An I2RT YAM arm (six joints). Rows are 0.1 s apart.
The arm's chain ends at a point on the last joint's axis. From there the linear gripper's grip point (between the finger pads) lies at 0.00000 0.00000 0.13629 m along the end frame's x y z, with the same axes.
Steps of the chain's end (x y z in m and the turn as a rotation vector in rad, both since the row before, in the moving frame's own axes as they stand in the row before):
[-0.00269, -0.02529, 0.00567, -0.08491, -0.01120, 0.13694]
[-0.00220, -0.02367, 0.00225, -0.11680, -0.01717, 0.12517]
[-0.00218, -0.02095, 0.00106, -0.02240, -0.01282, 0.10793]
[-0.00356, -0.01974, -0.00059, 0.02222, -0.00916, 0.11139]
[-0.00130, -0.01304, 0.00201, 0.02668, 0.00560, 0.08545]
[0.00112, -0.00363, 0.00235, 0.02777, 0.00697, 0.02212]
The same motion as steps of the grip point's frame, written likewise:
[-0.00500, -0.01387, 0.00517, -0.08491, -0.01120, 0.13694]
[-0.00552, -0.00798, 0.00130, -0.11680, -0.01717, 0.12517]
[-0.00409, -0.01800, 0.00101, -0.02240, -0.01282, 0.10793]
[-0.00464, -0.02283, -0.00063, 0.02222, -0.00916, 0.11139]
[-0.00038, -0.01664, 0.00196, 0.02668, 0.00560, 0.08545]
[0.00211, -0.00740, 0.00229, 0.02777, 0.00697, 0.02212]

